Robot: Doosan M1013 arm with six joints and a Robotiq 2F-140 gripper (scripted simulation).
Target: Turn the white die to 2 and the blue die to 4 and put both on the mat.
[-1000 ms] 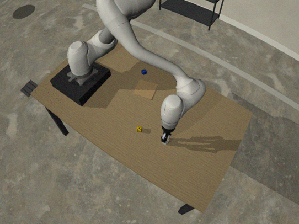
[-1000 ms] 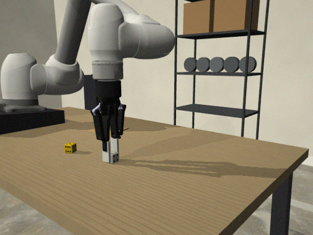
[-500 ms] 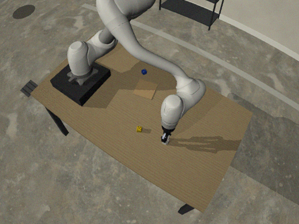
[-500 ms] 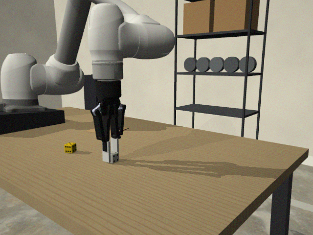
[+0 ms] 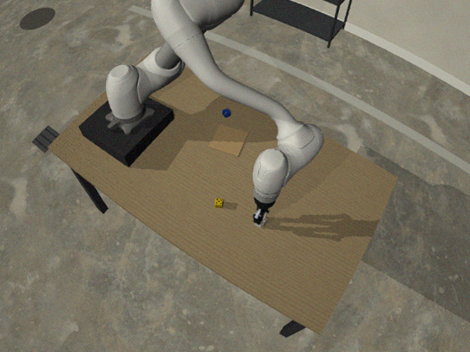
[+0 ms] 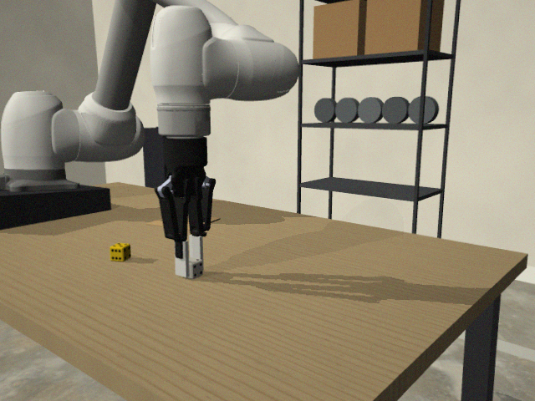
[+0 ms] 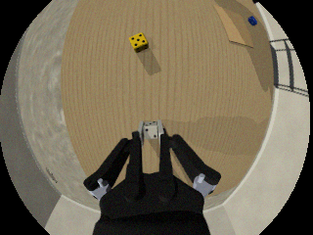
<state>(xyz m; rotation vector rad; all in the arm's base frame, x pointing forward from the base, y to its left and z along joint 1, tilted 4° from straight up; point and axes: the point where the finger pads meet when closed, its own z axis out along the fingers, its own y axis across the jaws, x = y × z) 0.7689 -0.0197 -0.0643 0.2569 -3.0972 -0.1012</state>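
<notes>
Now: the mat 350 mm behind my hand, 240 mm to the left of it and 40 mm below it. Also, from my hand: blue die 450 mm behind, 350 mm to the left, 20 mm below; white die 10 mm ahead, 20 mm below; yellow die 180 mm behind, 40 mm to the right, 20 mm below.
</notes>
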